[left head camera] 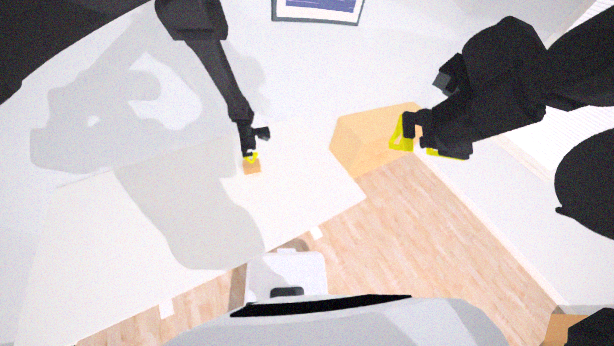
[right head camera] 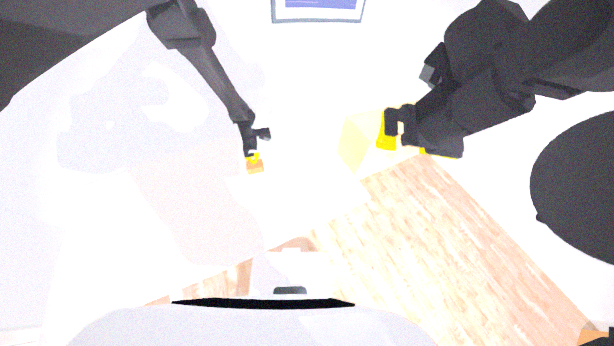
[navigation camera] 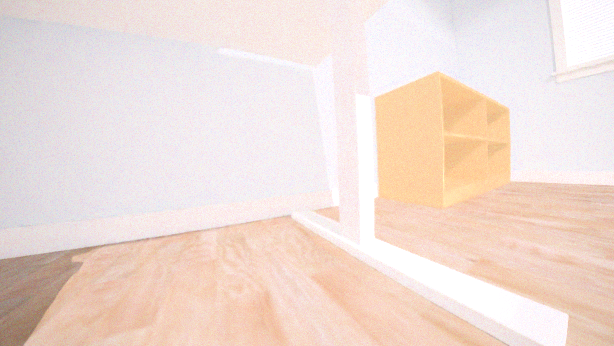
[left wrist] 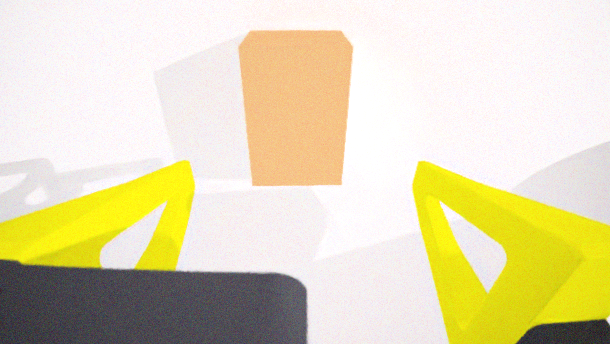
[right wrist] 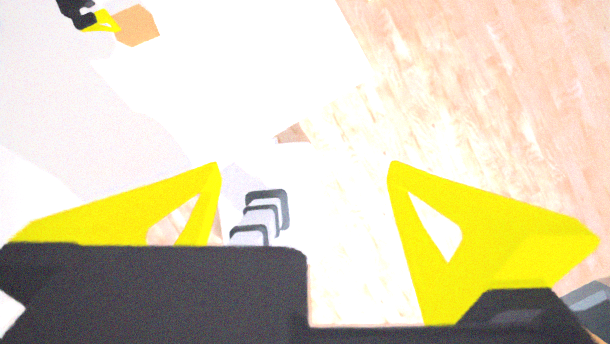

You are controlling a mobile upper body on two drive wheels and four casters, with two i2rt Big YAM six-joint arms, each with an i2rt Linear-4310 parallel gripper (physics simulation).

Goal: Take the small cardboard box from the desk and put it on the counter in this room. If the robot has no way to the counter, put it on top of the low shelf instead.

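Frame: origin at the left arm's base, x ahead, y down, z left, level; centimetres.
Seen in the pictures: left gripper, between the fingertips: (left head camera: 250,156) (right head camera: 253,156) (left wrist: 303,173) (right wrist: 110,9); right gripper, between the fingertips: (left head camera: 408,148) (right head camera: 398,147) (right wrist: 304,170).
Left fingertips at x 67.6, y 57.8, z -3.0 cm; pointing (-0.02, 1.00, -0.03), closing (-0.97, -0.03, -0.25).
Observation:
A point is followed by its place in that frame.
The small cardboard box (left head camera: 252,167) {x 65.2, y 64.2, z -3.2 cm} (right head camera: 255,166) {x 65.8, y 64.0, z -3.0 cm} (left wrist: 298,110) {x 67.8, y 64.0, z -3.2 cm} (right wrist: 136,26) {x 66.4, y 64.0, z -4.4 cm} is a plain orange-tan block on the white desk (left head camera: 300,200) {x 48.7, y 69.0, z -28.3 cm} (right wrist: 240,45) {x 61.2, y 69.0, z -29.2 cm}. My left gripper (left head camera: 251,158) {x 67.6, y 57.8, z -3.0 cm} (right head camera: 253,158) {x 67.6, y 57.8, z -3.0 cm} (left wrist: 303,173) {x 67.6, y 57.8, z -3.0 cm} is open close to the box; in the left wrist view the box lies ahead of the fingertips, centred between them and square to them. My right gripper (left head camera: 421,150) (right head camera: 407,149) {x 33.3, y 14.1, z -45.5 cm} (right wrist: 304,170) {x 33.3, y 14.1, z -45.5 cm} is open and empty, held to the right of the desk. The low shelf (left head camera: 360,132) {x 118.2, y 80.0, z -84.2 cm} (right head camera: 353,145) {x 119.6, y 98.5, z -77.1 cm} (navigation camera: 410,150) {x 118.9, y 113.8, z -77.4 cm} is light wood and stands beyond the desk. A counter does not show.
A white desk leg (navigation camera: 350,150) {x 76.3, y 115.4, z -34.2 cm} with a long foot (navigation camera: 425,280) stands before the shelf in the navigation view. A white chair-like object (left head camera: 310,270) {x 19.7, y 115.0, z -38.0 cm} is by the desk's near edge. A framed picture (left head camera: 320,6) {x 121.9, y 2.0, z -34.6 cm} (right head camera: 320,5) {x 121.9, y 2.0, z -34.5 cm} hangs on the wall. A window (navigation camera: 590,35) {x 122.3, y 38.1, z -224.3 cm} is at the right.

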